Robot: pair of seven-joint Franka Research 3 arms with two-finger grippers.
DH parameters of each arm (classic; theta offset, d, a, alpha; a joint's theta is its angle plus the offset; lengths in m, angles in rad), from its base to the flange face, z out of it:
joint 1: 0 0.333 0 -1.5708
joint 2: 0 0 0 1.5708
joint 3: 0 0.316 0.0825 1.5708
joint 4: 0 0 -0.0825 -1.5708
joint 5: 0 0.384 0 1.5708
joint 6: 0 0 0.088 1.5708
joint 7: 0 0.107 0 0
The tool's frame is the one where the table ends.
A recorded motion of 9 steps. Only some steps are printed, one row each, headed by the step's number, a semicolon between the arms.
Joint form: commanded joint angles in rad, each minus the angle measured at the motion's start. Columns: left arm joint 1, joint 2, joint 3, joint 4, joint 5, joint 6, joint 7; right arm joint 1, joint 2, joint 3, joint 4, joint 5, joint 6, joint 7.
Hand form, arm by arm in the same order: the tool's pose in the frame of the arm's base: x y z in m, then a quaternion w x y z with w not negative. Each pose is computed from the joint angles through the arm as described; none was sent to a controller.
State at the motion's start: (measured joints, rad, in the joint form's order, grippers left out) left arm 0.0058 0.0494 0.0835 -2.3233 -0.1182 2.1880 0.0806; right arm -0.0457 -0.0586 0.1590 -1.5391 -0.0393 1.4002 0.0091
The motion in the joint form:
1: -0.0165 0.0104 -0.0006 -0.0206 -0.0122 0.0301 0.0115; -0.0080 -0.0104 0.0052 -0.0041 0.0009 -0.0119 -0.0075
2: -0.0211 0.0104 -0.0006 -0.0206 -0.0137 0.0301 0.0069; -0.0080 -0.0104 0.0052 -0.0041 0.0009 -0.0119 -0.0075
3: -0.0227 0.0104 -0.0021 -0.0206 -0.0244 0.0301 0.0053; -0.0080 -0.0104 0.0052 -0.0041 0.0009 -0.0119 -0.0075
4: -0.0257 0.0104 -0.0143 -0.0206 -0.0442 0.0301 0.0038; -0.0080 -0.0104 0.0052 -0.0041 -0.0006 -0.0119 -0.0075
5: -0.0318 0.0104 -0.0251 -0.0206 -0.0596 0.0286 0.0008; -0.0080 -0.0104 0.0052 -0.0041 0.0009 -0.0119 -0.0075
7: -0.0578 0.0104 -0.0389 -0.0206 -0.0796 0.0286 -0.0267; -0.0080 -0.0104 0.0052 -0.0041 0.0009 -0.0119 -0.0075
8: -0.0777 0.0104 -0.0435 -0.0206 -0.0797 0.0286 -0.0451; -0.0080 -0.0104 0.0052 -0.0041 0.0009 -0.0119 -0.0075
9: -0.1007 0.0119 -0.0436 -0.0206 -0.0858 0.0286 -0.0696; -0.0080 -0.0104 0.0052 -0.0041 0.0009 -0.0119 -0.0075
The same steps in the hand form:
1: 0.4866 0.0311 0.2938 0.05306 0.99410 0.03420 -0.08821; 0.5106 0.0555 0.6586 0.02702 0.99744 0.05126 -0.04193
2: 0.4867 0.0288 0.2938 0.05321 0.99406 0.03470 -0.08840; 0.5106 0.0555 0.6586 0.02702 0.99744 0.05126 -0.04193
3: 0.4869 0.0270 0.2938 0.05697 0.99376 0.03756 -0.08819; 0.5106 0.0555 0.6586 0.02702 0.99744 0.05126 -0.04193
4: 0.4873 0.0189 0.2938 0.06386 0.99336 0.03740 -0.08811; 0.5106 0.0553 0.6586 0.02776 0.99743 0.05116 -0.04189
5: 0.4875 0.0101 0.2938 0.06905 0.99299 0.03561 -0.08911; 0.5106 0.0555 0.6586 0.02702 0.99744 0.05126 -0.04193
7: 0.4876 -0.0099 0.2938 0.07377 0.99244 0.03622 -0.09115; 0.5106 0.0555 0.6586 0.02702 0.99744 0.05126 -0.04193
8: 0.4872 -0.0219 0.2938 0.07197 0.99253 0.03322 -0.09273; 0.5106 0.0555 0.6586 0.02702 0.99744 0.05126 -0.04193
9: 0.4865 -0.0333 0.2931 0.07189 0.99221 0.03602 -0.09517; 0.5106 0.0555 0.6586 0.02702 0.99744 0.05126 -0.04193

